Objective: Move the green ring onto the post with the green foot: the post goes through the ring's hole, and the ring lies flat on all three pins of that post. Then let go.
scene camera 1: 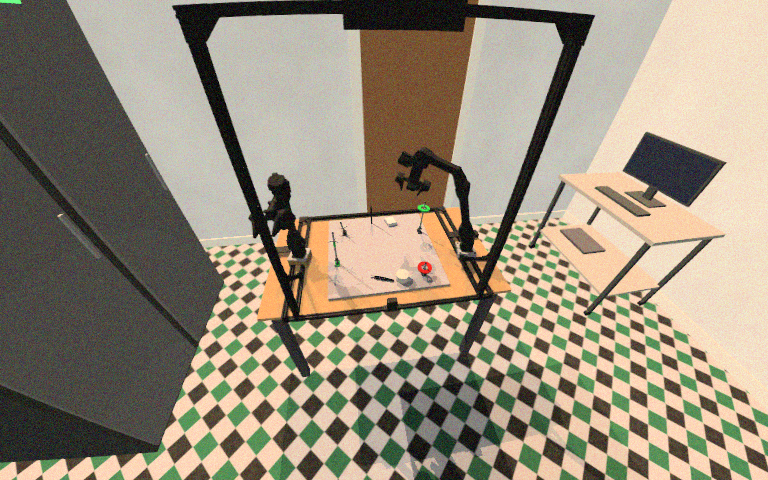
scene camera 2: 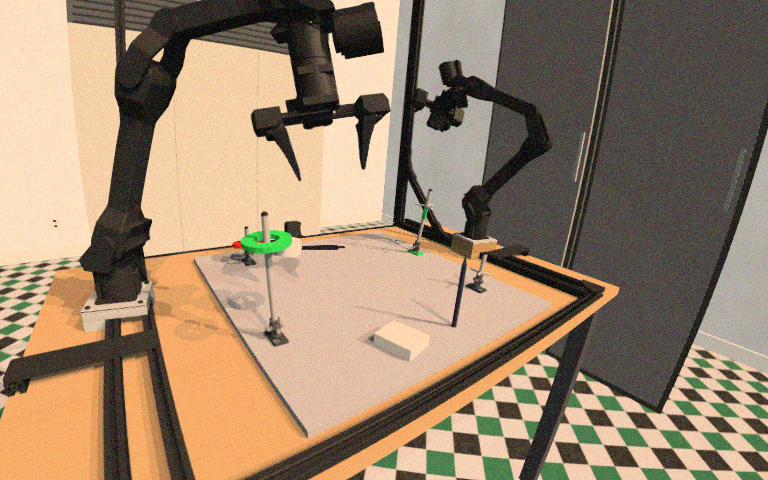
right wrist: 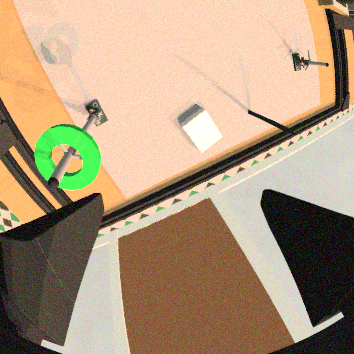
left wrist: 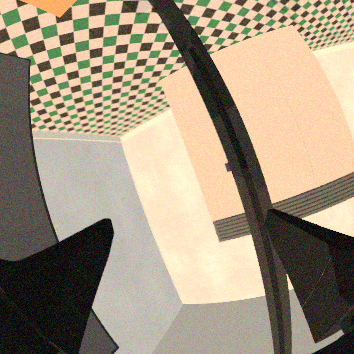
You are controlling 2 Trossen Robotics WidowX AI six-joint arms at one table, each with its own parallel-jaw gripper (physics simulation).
Observation:
In view: my left gripper (scene camera 2: 426,116), my right gripper (scene camera 2: 332,175) and a green ring (scene camera 2: 249,243).
The green ring also shows in the right wrist view (right wrist: 63,133). My left gripper also shows in scene camera 1 (scene camera 1: 263,237) and in the left wrist view (left wrist: 190,223). My right gripper is seen too in the right wrist view (right wrist: 184,199). The left wrist view does not show the green ring: it is out of frame.

